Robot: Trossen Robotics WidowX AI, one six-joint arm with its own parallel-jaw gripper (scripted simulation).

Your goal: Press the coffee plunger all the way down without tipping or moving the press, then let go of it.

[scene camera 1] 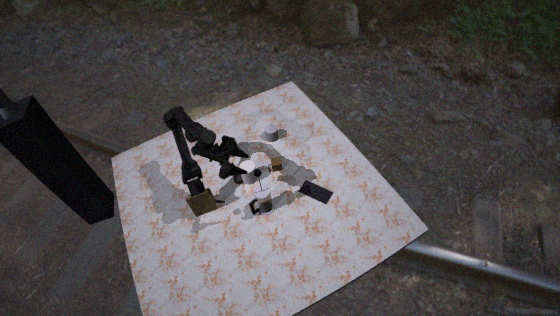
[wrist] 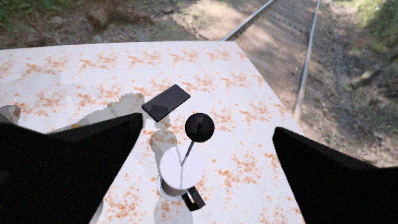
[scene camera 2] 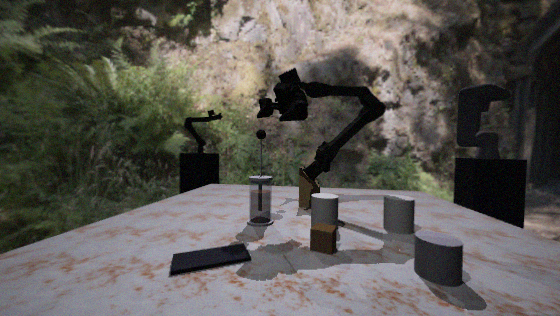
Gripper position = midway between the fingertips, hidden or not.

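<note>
Open and holding nothing, my gripper (scene camera 2: pixel 268 118) is visible also as the gripper (scene camera 1: pixel 247 164) and the gripper (wrist: pixel 208 126). The scene contains a glass coffee press (scene camera 2: pixel 260 187), visible too as the press (wrist: pixel 181 168), with a brown cube (scene camera 2: pixel 322 236) and a flat black slab (scene camera 2: pixel 185 262).
</note>
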